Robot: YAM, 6 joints.
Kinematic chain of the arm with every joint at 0, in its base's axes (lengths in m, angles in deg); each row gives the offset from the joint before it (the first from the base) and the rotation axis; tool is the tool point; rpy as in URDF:
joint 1: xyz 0 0 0.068 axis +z
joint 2: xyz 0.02 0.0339 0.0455 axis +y
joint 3: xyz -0.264 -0.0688 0 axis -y
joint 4: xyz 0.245 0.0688 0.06 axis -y
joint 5: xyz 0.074 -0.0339 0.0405 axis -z
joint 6: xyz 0.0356 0 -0.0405 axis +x
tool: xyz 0 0 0 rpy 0 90 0
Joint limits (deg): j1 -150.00..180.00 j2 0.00..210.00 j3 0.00..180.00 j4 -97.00..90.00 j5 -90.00..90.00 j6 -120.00..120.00
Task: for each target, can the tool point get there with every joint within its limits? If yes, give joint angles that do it. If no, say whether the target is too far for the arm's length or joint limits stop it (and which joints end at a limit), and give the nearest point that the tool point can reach.
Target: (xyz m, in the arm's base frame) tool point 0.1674 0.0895 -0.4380
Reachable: no: joint limits stop it (at a limit: joint 2) | nearest point 0.1750 0.0935 -0.3768 | short by 0.062 m
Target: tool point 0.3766 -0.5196 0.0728
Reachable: yes | joints -54.98 182.45 160.88 24.17 -16.73 -54.78
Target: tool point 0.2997 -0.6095 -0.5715
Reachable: no: too far | nearest point 0.2078 -0.4226 -0.3040 | short by 0.339 m
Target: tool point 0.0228 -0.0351 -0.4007
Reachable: no: joint limits stop it (at a limit: joint 2) | nearest point 0.0416 -0.0641 -0.3367 | short by 0.073 m
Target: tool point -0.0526 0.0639 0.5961
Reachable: yes | joints 142.50 54.09 101.09 -19.20 31.73 50.09
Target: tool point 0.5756 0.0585 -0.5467
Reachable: no: too far | nearest point 0.4381 0.0445 -0.3254 | short by 0.261 m
